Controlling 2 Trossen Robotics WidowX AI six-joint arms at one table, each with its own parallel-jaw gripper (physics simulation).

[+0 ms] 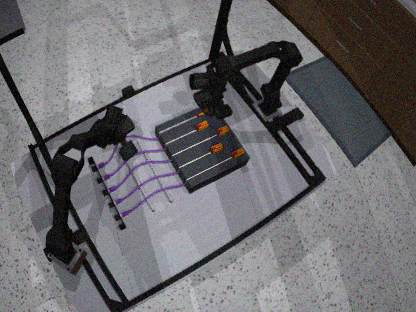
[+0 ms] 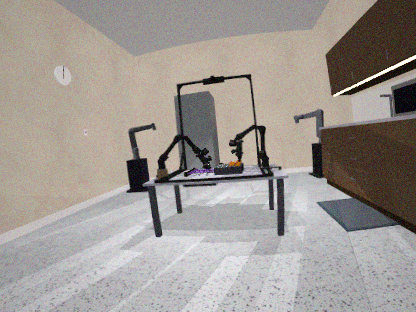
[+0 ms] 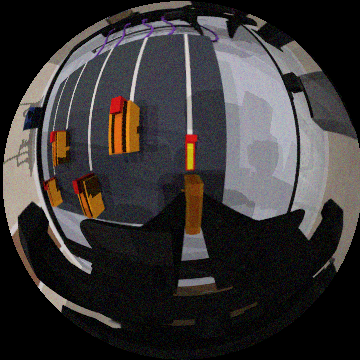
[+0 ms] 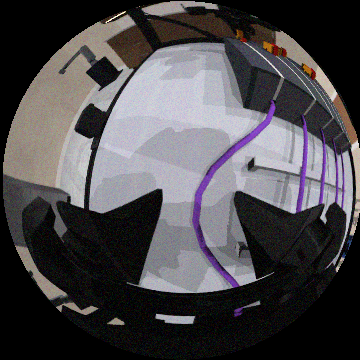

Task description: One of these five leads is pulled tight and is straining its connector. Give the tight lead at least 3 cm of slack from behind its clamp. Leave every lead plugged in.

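Places are measured from the left arm's base along level axes (x ahead, y left, z up), in centimetres.
Where they show: left gripper, between the fingertips: (image 1: 208, 109) (image 3: 190, 196); right gripper, between the fingertips: (image 1: 126, 136) (image 3: 216, 36) (image 4: 199, 195); left arm's base, origin of its link: (image 1: 267, 108) (image 2: 265, 166); right arm's base, origin of its link: (image 1: 65, 253) (image 2: 162, 169).
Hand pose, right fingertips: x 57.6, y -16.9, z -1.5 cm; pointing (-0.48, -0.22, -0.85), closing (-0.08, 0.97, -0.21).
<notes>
Things, the pixels of their top centre, and the offset from my right fingertips. "*": a spot on its surface instead.
- black connector strip, a spot on its surface: (image 1: 106, 193) * dy +18.0, dx +17.9, dz +2.1 cm
- dark clamp block, centre of its top: (image 1: 202, 141) (image 2: 229, 165) dy +18.8, dx -22.6, dz +5.8 cm
- farthest lead, a spot on its surface: (image 4: 235, 147) (image 1: 139, 136) * dy +2.8, dx -4.2, dz +0.4 cm
- farthest lead's orange clamp lever, centre of its top: (image 3: 193, 212) dy +8.7, dx -31.9, dz +9.2 cm
- yellow base, a spot on its surface: (image 3: 190, 152) * dy +8.5, dx -28.3, dz +6.0 cm
Five purple leads (image 1: 145, 182) (image 2: 200, 170) run from a black connector strip (image 1: 106, 193) to a dark clamp block (image 1: 234, 164) (image 2: 228, 169). The farthest lead (image 1: 142, 137) (image 4: 235, 147) curves loosely on the table. Orange clamps (image 1: 202, 125) (image 3: 123, 127) sit on the other leads. My left gripper (image 1: 213, 109) (image 2: 238, 156) (image 3: 190, 196) is at the block's far end, shut on the farthest lead's orange clamp lever (image 3: 193, 204), behind its red and yellow base (image 3: 190, 152). My right gripper (image 1: 121, 145) (image 2: 207, 161) (image 4: 199, 195) is open and straddles the farthest lead without gripping it.
Two thin metal rods (image 1: 145, 186) (image 1: 160, 182) lie across the table under the leads. A black frame (image 1: 315, 179) rims the table, with a gantry post (image 1: 220, 28) at the back. A grey mat (image 1: 330, 102) and wooden cabinets (image 1: 330, 31) are beyond the table.
</notes>
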